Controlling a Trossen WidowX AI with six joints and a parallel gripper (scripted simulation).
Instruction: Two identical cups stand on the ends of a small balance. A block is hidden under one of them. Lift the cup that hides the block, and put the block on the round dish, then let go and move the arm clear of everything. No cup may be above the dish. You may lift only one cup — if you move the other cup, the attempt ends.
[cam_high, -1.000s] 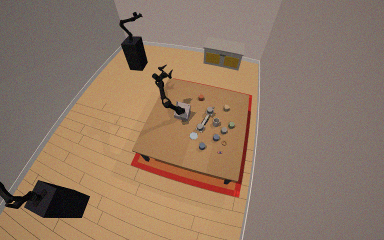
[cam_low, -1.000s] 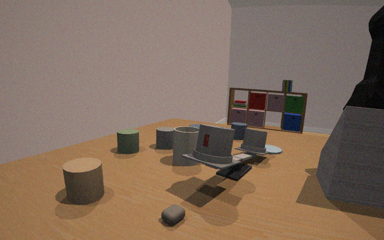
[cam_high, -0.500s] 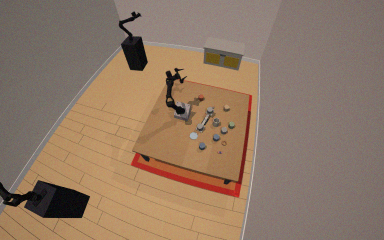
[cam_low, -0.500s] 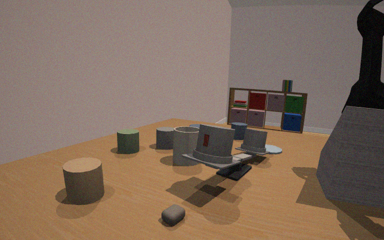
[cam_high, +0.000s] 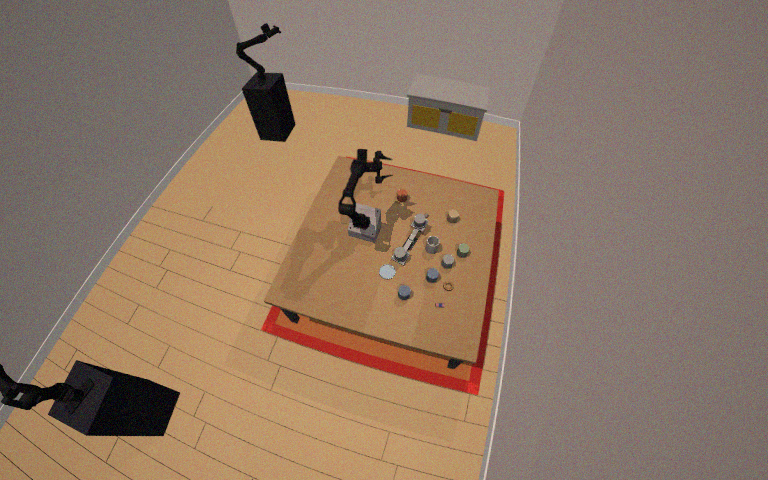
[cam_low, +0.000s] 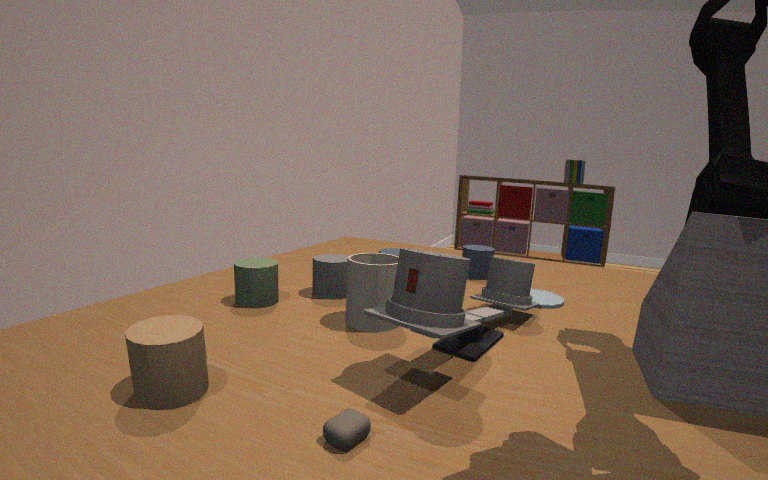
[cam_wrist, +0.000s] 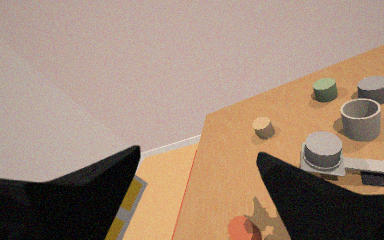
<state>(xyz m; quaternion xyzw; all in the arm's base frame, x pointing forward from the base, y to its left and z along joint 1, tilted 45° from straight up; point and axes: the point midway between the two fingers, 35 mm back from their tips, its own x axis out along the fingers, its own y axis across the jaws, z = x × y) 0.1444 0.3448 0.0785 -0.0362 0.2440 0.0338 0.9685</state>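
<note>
Now: gripper tip 39 cm above the pale green block, 35 cm to the left of it and 12 cm short of it. Round my gripper tip: grey pebble: 42 cm below, 24 cm ahead, 1 cm to the left; balance: 40 cm below, 23 cm to the right, 17 cm ahead; red cup: 40 cm below, 12 cm to the left, 4 cm ahead.
</note>
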